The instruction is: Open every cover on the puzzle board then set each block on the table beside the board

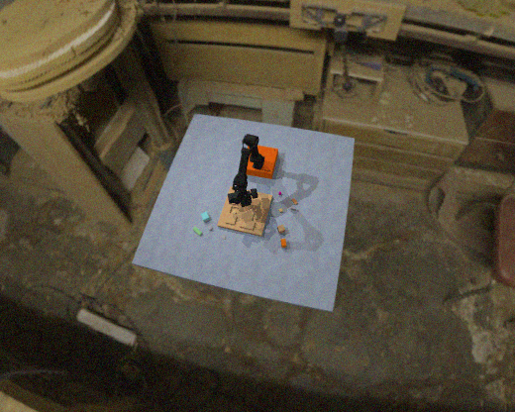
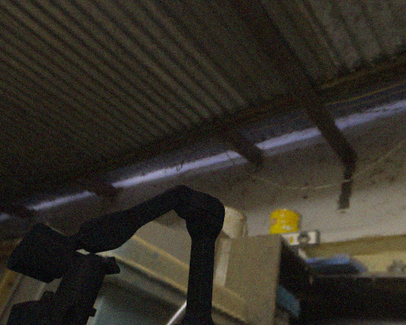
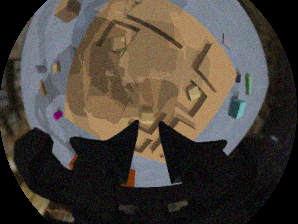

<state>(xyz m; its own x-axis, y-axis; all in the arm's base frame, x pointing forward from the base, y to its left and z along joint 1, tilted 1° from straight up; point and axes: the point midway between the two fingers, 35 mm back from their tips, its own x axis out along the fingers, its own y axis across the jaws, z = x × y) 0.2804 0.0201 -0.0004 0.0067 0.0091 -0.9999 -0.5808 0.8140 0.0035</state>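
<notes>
Right now my gripper tip is 50 mm short of the tan puzzle board, 20 mm above it and 10 mm to the right of it. Also, from my gripper tip: magenta piece (190 mm to the left, 160 mm behind, 30 mm below); then brown block (290 mm to the left, 80 mm ahead, 20 mm below); then cyan block (200 mm to the right, 180 mm ahead, 20 mm below).
</notes>
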